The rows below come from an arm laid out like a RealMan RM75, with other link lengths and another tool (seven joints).
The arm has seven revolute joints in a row. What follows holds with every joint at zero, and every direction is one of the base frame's. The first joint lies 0.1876 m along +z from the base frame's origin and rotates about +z. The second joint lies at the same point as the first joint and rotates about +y. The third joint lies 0.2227 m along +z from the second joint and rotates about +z. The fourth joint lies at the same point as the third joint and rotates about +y. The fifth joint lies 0.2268 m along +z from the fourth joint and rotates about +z. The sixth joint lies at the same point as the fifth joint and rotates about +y. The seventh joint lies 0.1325 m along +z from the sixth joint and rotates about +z. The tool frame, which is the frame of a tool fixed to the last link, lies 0.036 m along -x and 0.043 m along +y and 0.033 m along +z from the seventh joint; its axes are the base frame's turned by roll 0, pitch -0.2 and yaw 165.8 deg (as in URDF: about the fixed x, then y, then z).
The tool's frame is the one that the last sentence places.
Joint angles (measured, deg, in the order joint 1, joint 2, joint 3, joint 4, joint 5, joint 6, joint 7), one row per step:
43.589 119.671 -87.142 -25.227 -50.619 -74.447 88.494
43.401 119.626 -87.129 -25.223 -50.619 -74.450 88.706
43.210 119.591 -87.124 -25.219 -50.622 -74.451 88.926
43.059 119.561 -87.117 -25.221 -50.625 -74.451 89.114
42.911 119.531 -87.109 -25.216 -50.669 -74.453 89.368
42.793 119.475 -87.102 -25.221 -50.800 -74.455 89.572
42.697 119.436 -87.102 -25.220 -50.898 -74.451 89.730
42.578 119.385 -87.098 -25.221 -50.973 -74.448 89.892
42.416 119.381 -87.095 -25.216 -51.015 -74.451 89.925
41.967 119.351 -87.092 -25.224 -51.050 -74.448 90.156
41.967 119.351 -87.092 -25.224 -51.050 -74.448 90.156
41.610 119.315 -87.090 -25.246 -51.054 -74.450 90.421
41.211 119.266 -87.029 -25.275 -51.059 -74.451 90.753
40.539 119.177 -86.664 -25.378 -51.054 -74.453 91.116
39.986 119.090 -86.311 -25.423 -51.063 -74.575 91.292
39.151 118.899 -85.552 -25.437 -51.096 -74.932 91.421
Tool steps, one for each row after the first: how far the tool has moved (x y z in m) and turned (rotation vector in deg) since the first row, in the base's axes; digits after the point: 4 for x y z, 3 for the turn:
0.0013 0.0002 0.0003 -0.123 0.030 -0.325
0.0026 0.0004 0.0006 -0.263 0.062 -0.653
0.0037 0.0005 0.0008 -0.379 0.091 -0.919
0.0047 0.0007 0.0010 -0.559 0.103 -1.210
0.0057 0.0008 0.0010 -0.705 0.010 -1.395
0.0065 0.0008 0.0010 -0.823 -0.063 -1.550
0.0075 0.0009 0.0012 -0.926 -0.120 -1.741
0.0086 0.0008 0.0011 -0.962 -0.147 -1.909
0.0114 0.0006 0.0013 -1.118 -0.131 -2.481
0.0114 0.0006 0.0013 -1.118 -0.131 -2.481
0.0137 0.0006 0.0016 -1.283 -0.077 -2.979
0.0162 0.0008 0.0022 -1.448 0.023 -3.583
0.0204 0.0016 0.0043 -1.382 0.319 -4.563
0.0239 0.0019 0.0062 -1.261 0.588 -5.257
0.0297 0.0025 0.0102 -0.884 1.098 -6.236

